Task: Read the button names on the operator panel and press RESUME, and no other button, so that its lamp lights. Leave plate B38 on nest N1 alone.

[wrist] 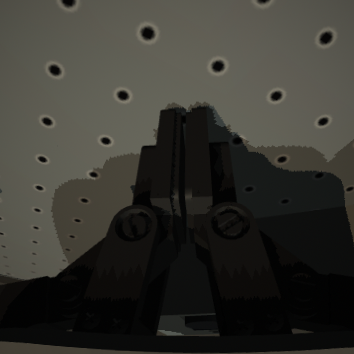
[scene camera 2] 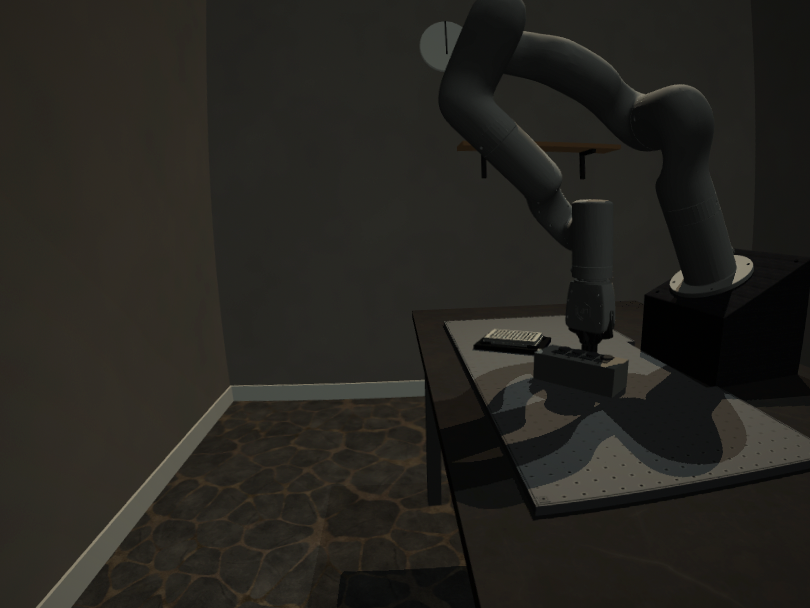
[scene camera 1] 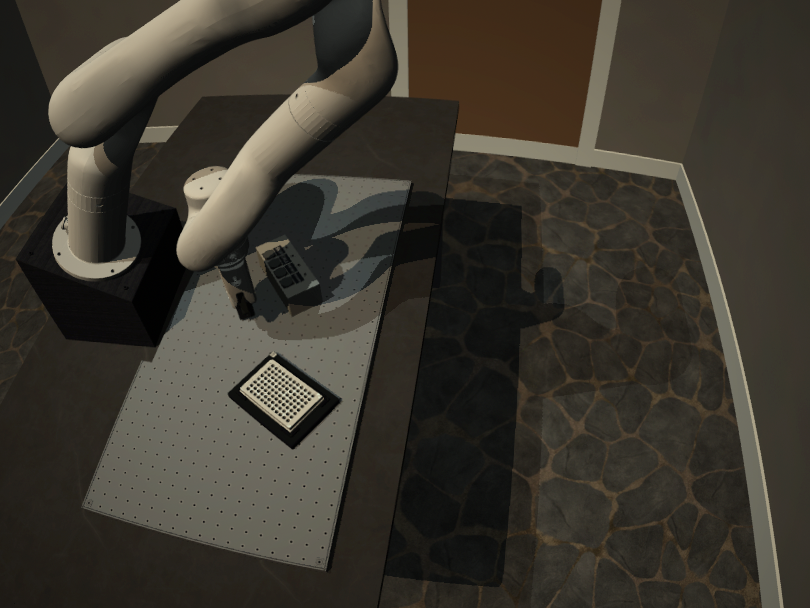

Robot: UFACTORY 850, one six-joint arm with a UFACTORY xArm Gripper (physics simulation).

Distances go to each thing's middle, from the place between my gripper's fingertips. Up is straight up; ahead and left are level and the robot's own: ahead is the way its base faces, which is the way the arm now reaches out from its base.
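Plate B38 [scene camera 1: 286,399] is 10 cm ahead of my hand, 19 cm to the right of it and 1 cm above it. Nest N1 [scene camera 1: 320,413] is also 10 cm ahead of my hand and 19 cm to the right of it. And then there's the operator panel [scene camera 2: 607,378], which is 7 cm ahead of my hand, 9 cm to the left and 2 cm above.
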